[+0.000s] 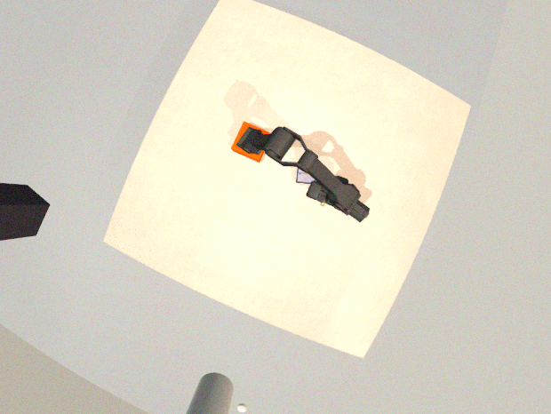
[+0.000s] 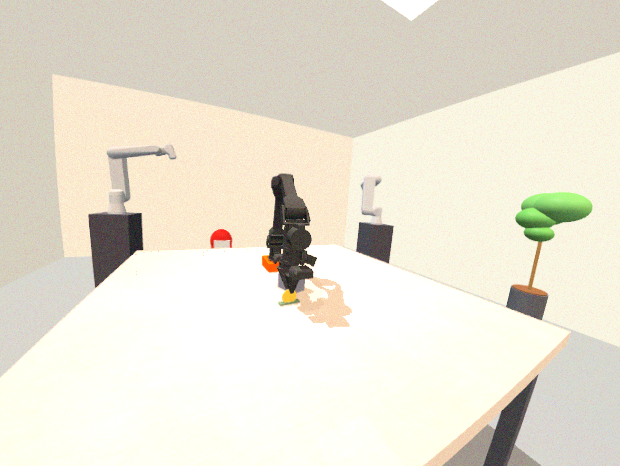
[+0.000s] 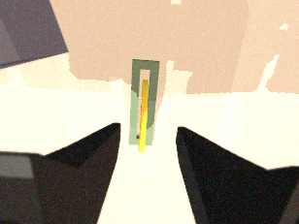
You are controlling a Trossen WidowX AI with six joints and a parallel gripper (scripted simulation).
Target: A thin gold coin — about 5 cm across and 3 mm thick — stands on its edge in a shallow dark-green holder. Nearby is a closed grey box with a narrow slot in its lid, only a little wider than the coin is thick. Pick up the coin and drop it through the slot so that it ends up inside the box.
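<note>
Now: the gold coin 20 mm below my gripper tip.
</note>
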